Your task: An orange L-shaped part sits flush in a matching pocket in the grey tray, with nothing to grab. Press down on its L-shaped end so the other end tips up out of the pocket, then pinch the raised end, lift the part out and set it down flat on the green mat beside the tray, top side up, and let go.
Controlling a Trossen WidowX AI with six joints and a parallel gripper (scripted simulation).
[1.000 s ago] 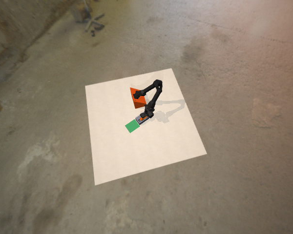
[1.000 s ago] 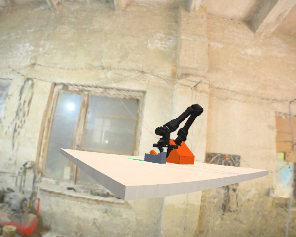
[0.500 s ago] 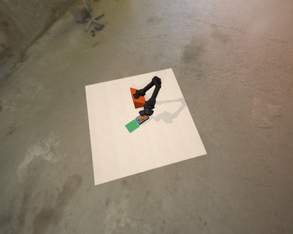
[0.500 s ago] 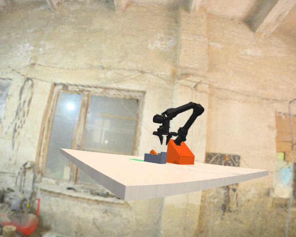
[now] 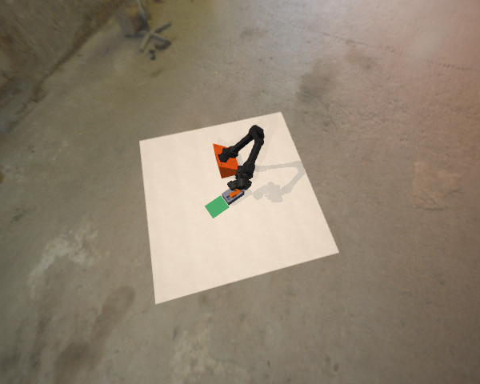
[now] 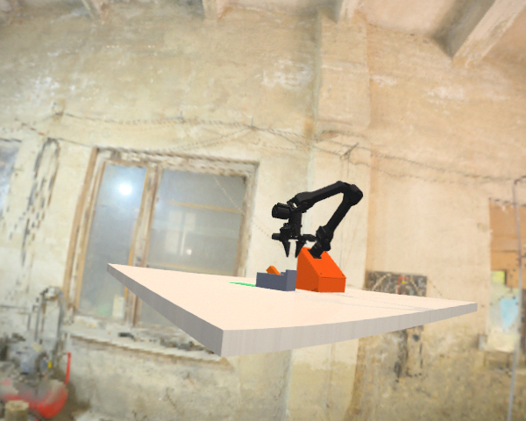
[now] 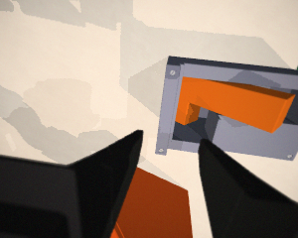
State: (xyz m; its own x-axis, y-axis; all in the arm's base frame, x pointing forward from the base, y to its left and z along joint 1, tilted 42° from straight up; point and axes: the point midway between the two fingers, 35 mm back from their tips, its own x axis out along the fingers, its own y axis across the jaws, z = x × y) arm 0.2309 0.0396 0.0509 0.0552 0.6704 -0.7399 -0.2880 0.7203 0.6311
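The orange L-shaped part lies 10 cm below my gripper tip, 4 cm to the right of it and 1 cm ahead of it. Also, from my gripper tip: green mat 21 cm to the right, 16 cm below, 6 cm ahead.
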